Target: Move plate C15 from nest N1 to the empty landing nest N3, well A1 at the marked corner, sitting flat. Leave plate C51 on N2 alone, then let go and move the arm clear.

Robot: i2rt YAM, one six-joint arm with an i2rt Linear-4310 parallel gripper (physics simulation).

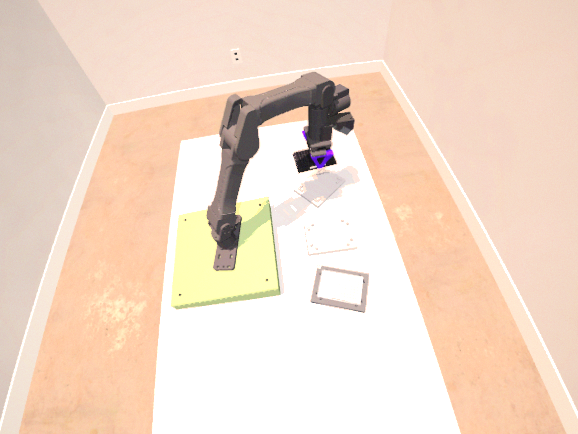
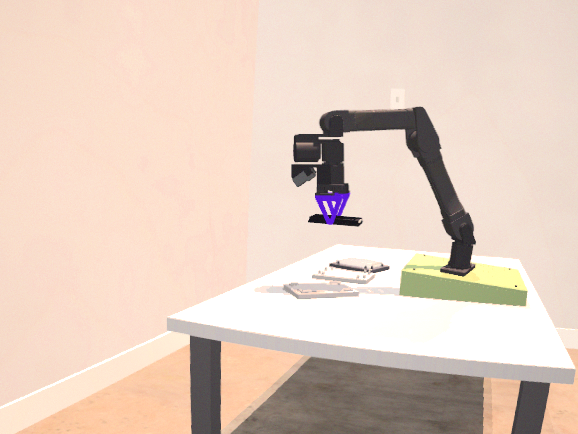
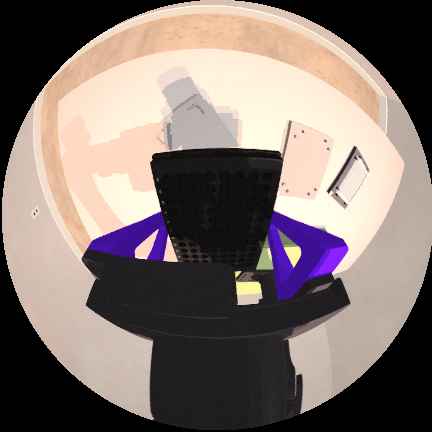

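Note:
My gripper [image 1: 312, 159] [image 2: 335, 219] [image 3: 217, 214] has its purple fingers shut on the long sides of a black well plate, C15 [image 1: 301, 161] [image 2: 350, 220] [image 3: 217, 200]. The plate is roughly level, high above the table. Below it lies an angled pale nest [image 1: 320, 190] [image 2: 325, 294], partly shadowed. Another pale nest [image 1: 330, 237] [image 2: 345, 278] [image 3: 307, 160] with small pegs lies beside it, without a plate. White plate C51 [image 1: 341, 287] [image 2: 359, 264] [image 3: 354, 175] sits in the dark grey nest [image 1: 315, 291] [image 2: 384, 268]. Nest labels and well A1 cannot be read.
The arm's base stands on a yellow-green block [image 1: 200, 265] [image 2: 462, 292] beside the nests. The white table [image 1: 300, 370] [image 2: 350, 335] has its side edge past the nests. The arm's shadow falls across the angled nest and the table. Walls stand around the table.

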